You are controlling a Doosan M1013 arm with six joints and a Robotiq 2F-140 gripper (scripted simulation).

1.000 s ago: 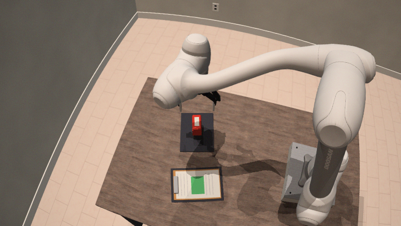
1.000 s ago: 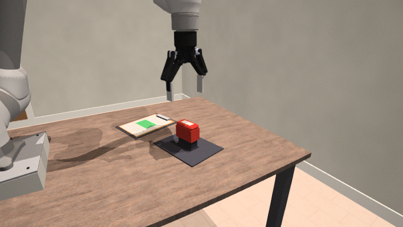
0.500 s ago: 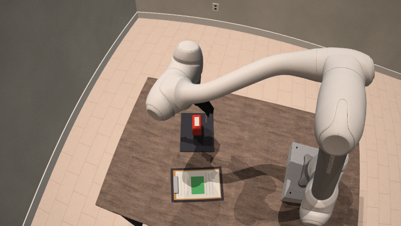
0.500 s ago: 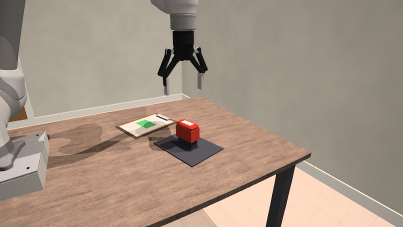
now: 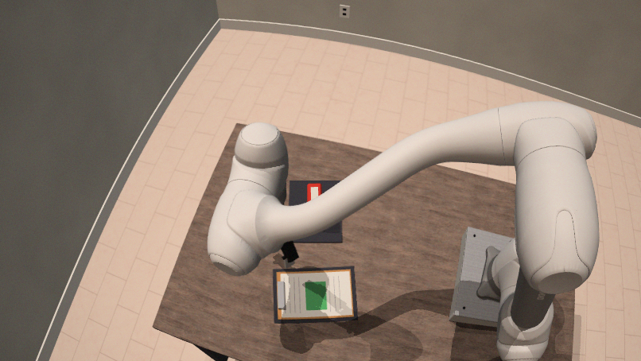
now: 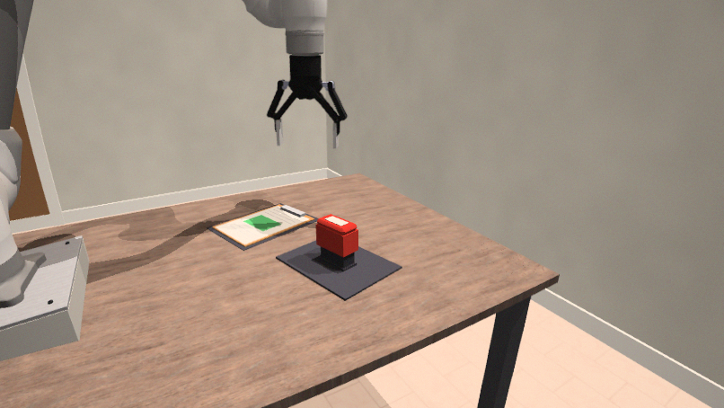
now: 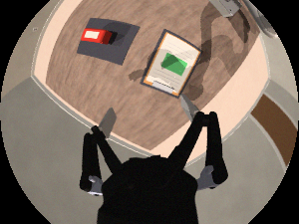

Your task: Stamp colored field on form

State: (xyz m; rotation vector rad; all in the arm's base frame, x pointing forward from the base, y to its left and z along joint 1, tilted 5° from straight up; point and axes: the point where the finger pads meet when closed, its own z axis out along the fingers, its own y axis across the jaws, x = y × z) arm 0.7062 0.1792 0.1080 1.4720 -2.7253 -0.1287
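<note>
Right now the stamp is 20 mm behind my hand, 250 mm to the right of it and 170 mm below it. Also, from my hand: mat (20 mm behind, 250 mm to the right, 220 mm below); clipboard (110 mm behind, 40 mm to the left, 220 mm below).
</note>
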